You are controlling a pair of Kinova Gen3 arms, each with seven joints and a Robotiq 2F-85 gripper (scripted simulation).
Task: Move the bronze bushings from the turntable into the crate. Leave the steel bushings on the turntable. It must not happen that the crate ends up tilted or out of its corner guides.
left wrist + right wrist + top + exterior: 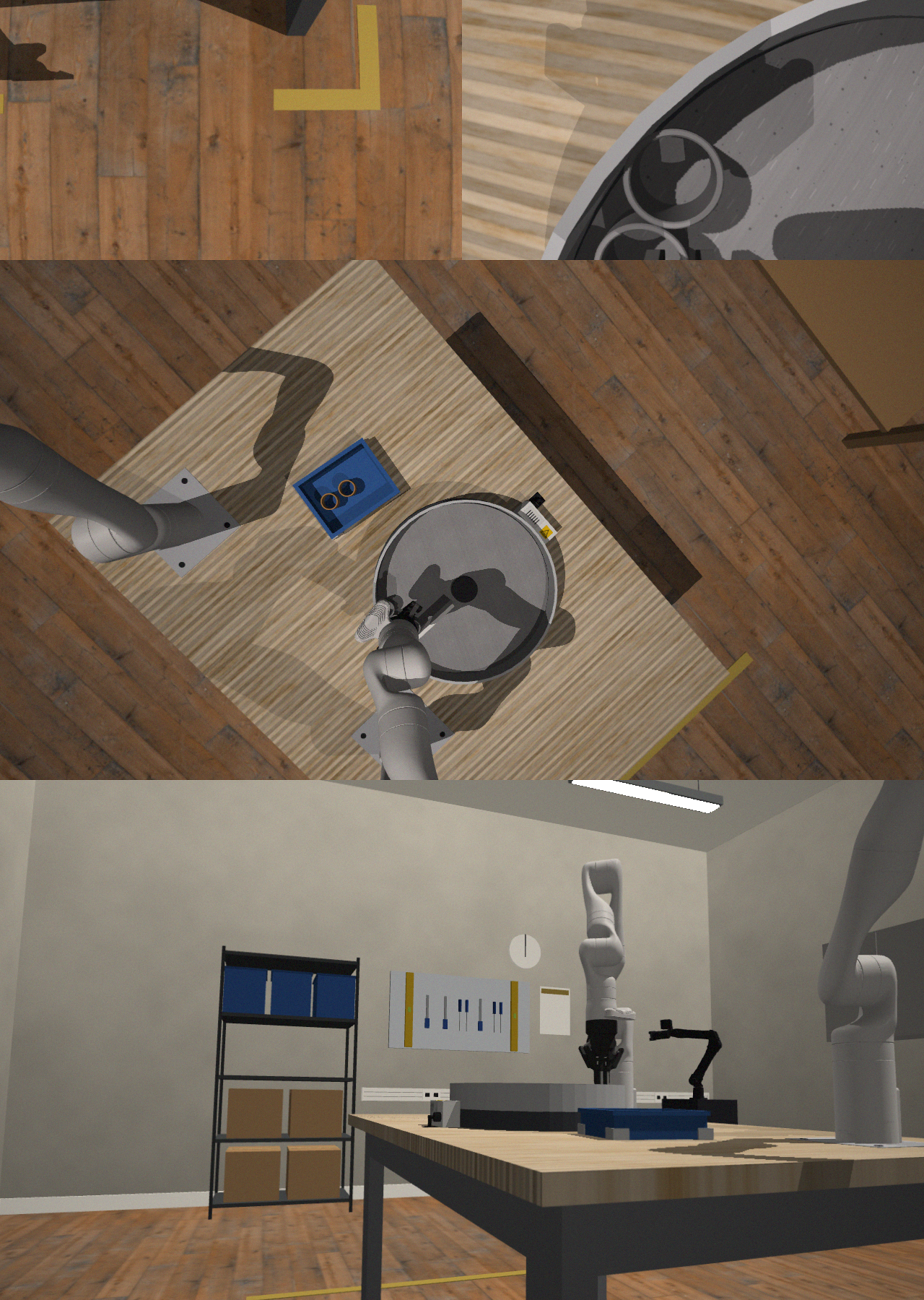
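The round grey turntable lies 15 cm ahead of my right hand, 6 cm to the right of it and 6 cm below it. From my right hand the other things lie so: blue crate: 29 cm to the left, 11 cm ahead, 9 cm below.
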